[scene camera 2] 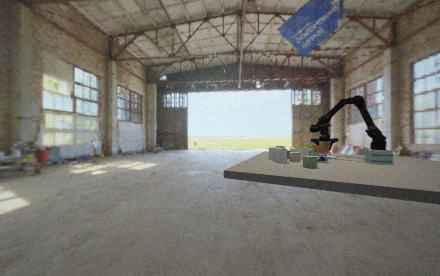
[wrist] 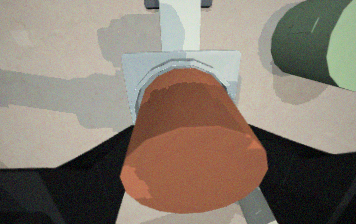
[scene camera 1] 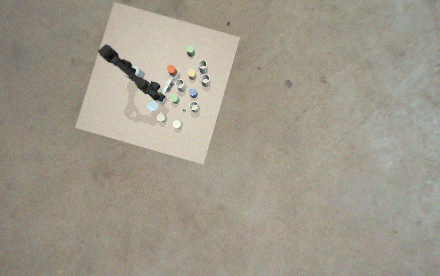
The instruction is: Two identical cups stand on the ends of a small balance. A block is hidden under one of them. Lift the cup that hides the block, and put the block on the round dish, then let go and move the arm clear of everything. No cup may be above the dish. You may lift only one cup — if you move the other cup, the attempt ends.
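Observation:
An orange cup (wrist: 190, 148) is what I see here, and I see my gripper (wrist: 186, 128) too.

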